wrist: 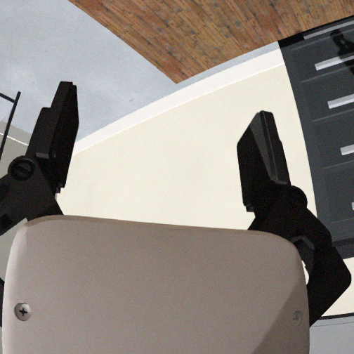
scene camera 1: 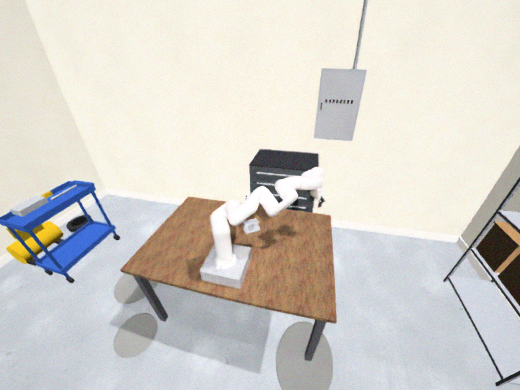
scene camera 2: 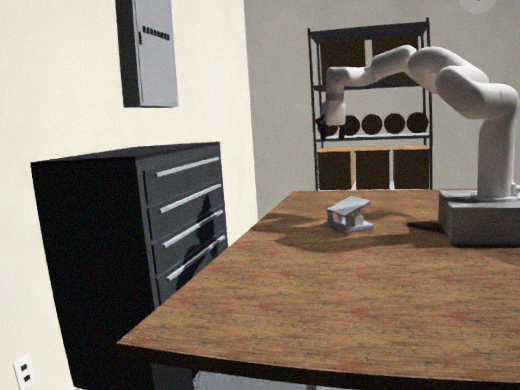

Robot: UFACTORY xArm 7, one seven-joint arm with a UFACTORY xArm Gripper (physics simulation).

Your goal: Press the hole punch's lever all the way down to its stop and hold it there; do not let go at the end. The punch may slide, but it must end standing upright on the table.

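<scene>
The gripper (scene camera 2: 332,139) is visible, and the wrist view has the gripper (wrist: 164,113) as well. A grey hole punch (scene camera 2: 350,223) is also part of the scene, though in the wrist view the punch is out of frame.
</scene>
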